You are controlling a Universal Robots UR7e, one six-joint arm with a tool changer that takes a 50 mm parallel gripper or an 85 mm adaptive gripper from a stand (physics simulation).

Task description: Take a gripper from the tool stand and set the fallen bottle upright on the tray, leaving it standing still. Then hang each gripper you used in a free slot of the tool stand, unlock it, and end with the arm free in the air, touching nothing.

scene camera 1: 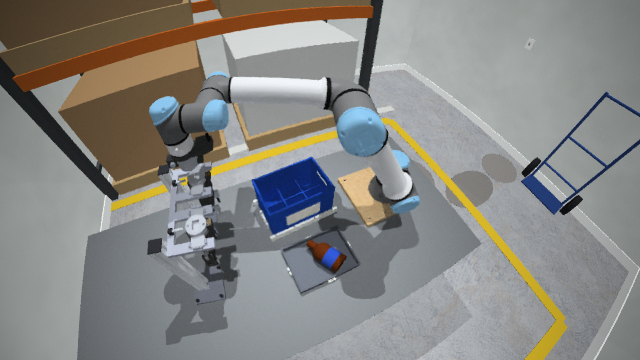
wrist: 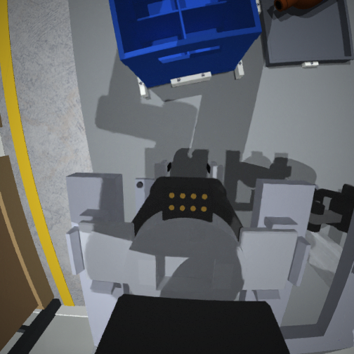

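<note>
The brown bottle [scene camera 1: 327, 256] [wrist: 300, 4] with a blue label lies on its side on the grey tray [scene camera 1: 301, 286] [wrist: 307, 42]. The tool stand [scene camera 1: 173, 212] [wrist: 286, 202] is at the left in the scene view. My arm's end is low over its far slot. Below it in the wrist view hangs a gripper with a round grey plate and gold contacts; its fingers are hidden, so open or shut cannot be told. Whether the arm's dark coupling [wrist: 192, 325] touches the plate cannot be told. A second gripper with a round plate [scene camera 1: 195, 225] hangs in the near slot.
A blue divided crate [scene camera 1: 293, 195] [wrist: 190, 47] stands between the stand and the arm's wooden base board [scene camera 1: 357, 192], behind the tray. Storage racking with large boxes [scene camera 1: 135, 90] rises behind the stand. A blue hand truck [scene camera 1: 542, 192] stands at the right.
</note>
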